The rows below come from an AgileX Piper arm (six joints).
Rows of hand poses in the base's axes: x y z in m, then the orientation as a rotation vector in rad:
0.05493 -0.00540 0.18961 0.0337 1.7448 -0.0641
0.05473 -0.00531 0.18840 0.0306 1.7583 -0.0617
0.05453 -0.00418 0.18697 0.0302 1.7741 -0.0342
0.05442 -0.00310 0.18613 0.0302 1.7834 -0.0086
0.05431 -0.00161 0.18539 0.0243 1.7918 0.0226
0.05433 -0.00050 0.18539 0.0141 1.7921 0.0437
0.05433 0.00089 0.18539 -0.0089 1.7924 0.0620
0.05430 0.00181 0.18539 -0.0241 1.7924 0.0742
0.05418 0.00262 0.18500 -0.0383 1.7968 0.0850
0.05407 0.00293 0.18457 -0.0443 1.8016 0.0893
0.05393 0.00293 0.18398 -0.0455 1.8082 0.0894
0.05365 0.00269 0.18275 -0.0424 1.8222 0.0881
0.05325 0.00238 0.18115 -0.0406 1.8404 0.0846
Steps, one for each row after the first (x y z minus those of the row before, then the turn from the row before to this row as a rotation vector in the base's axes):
-0.00020 0.00009 -0.00121 0.0003 0.0135 0.0034
-0.00020 0.00113 -0.00143 0.0188 0.0151 0.0155
-0.00011 0.00108 -0.00084 0.0175 0.0089 0.0141
-0.00011 0.00149 -0.00074 0.0180 0.0081 0.0212
0.00002 0.00111 0.00000 0.0088 0.0001 0.0184
0.00000 0.00139 0.00000 -0.0001 0.0001 0.0256
-0.00003 0.00092 0.00000 0.0000 0.0000 0.0170
-0.00012 0.00081 -0.00039 -0.0005 0.0044 0.0156
-0.00011 0.00031 -0.00043 -0.0005 0.0048 0.0064
-0.00014 0.00000 -0.00059 -0.0009 0.0066 0.0009
-0.00028 -0.00024 -0.00123 0.0001 0.0140 -0.0027
-0.00040 -0.00031 -0.00160 -0.0022 0.0181 -0.0030

